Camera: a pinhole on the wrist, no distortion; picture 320 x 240 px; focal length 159.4 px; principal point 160.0 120.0 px. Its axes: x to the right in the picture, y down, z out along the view. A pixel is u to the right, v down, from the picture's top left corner.
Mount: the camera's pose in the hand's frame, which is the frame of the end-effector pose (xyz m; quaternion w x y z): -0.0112 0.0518 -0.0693 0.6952 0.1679 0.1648 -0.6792
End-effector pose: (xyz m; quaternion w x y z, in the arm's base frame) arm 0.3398 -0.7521 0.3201 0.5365 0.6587 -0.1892 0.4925
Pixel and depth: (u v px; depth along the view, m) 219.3 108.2 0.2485
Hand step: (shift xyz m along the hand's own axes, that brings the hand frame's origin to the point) -0.0272 -0.1444 0.1092
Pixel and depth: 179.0 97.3 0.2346
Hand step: -0.0437 -0.0811 0.1262
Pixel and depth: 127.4 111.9 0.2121
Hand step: -0.0227 -0.0069 0.1391
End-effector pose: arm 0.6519 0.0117 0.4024 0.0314 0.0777 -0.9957 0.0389
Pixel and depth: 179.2 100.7 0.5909
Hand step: -0.0805 -0.2832 0.4230
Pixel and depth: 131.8 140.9 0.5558
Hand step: 0.0600 -0.1134 0.4706
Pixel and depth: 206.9 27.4 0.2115
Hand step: -0.1324 -0.1028 0.0892
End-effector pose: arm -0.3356 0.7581 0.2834 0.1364 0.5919 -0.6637 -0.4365
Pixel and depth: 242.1 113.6 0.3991
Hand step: -0.0221 -0.3138 0.1915
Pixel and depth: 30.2 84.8 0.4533
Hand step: -0.1193 0.1706 0.5016
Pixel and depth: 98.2 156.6 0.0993
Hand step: 0.0108 0.0411 0.0368
